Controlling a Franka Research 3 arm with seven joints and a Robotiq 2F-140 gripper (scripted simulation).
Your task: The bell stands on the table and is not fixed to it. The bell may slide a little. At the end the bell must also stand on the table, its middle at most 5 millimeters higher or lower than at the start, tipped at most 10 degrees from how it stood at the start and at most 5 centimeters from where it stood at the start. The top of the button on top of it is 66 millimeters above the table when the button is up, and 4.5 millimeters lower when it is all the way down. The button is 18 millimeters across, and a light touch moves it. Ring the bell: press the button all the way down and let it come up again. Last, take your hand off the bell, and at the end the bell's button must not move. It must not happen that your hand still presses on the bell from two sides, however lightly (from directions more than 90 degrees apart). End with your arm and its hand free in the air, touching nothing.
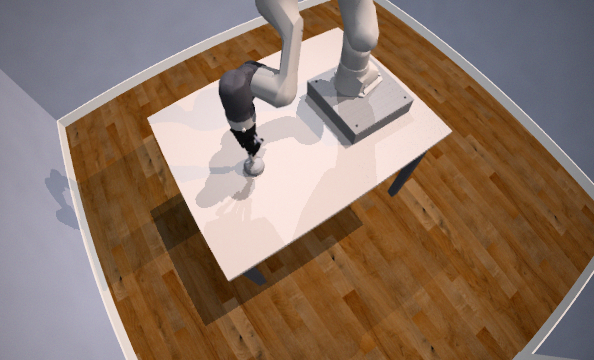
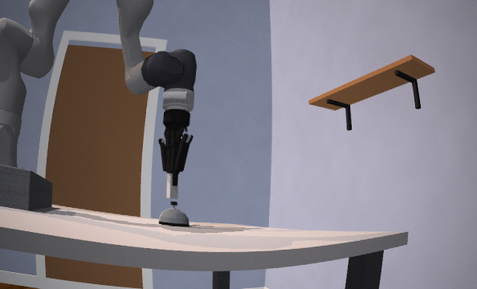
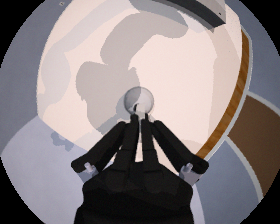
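Right now the dark button is 50 mm below my hand and 10 mm to the right of it. Also, from my hand: bell: 70 mm below, 10 mm to the right.
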